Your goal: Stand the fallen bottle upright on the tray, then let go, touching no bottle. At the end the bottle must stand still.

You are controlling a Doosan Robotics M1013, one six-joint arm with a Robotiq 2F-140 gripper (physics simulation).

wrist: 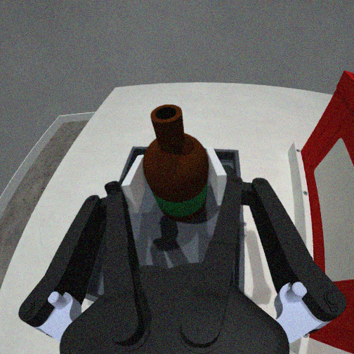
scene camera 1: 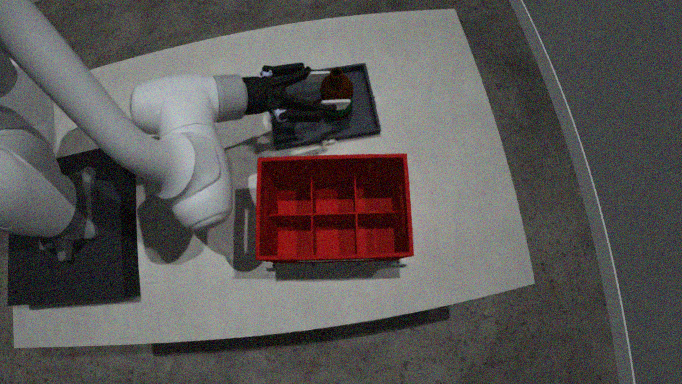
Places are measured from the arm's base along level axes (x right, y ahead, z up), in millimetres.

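Where they show: gripper, between the fingertips: (scene camera 1: 340, 89); arm's base, origin of its link: (scene camera 1: 68, 209).
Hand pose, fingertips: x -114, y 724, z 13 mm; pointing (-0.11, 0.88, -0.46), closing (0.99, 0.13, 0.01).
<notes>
Things, the pixels of their top centre, and the offset from my fingertips. "spot": a spot on its surface instead. Level surfaces: height alone.
- brown bottle, centre of its top: (scene camera 1: 336, 72) dy -10, dx +1, dz +77 mm
- dark tray, a spot on its surface: (scene camera 1: 376, 111) spot: dy +76, dx +45, dz -57 mm
- red crate, centre of its top: (scene camera 1: 333, 205) dy -80, dx +273, dz +93 mm
- white table, height of its surface: dz -83 mm
The brown bottle (scene camera 1: 337, 86) (wrist: 176, 167) with a green band is between the gripper's white finger pads, neck up and nearly upright, leaning a little in the wrist view. My gripper (scene camera 1: 327, 87) (wrist: 175, 162) reaches in level from the left in the scene view and is shut on the bottle. The dark tray (scene camera 1: 376, 111) (wrist: 242, 270) lies under the bottle and the fingers. Whether the bottle's base touches the tray cannot be told; its lower edge is partly shaded.
A red crate (scene camera 1: 334, 257) (wrist: 311, 210) with compartments stands beside the tray, in front of it in the scene view. The white table (scene camera 1: 460, 200) (wrist: 240, 107) carries both. The arm's dark base plate (scene camera 1: 75, 280) is at the left.
</notes>
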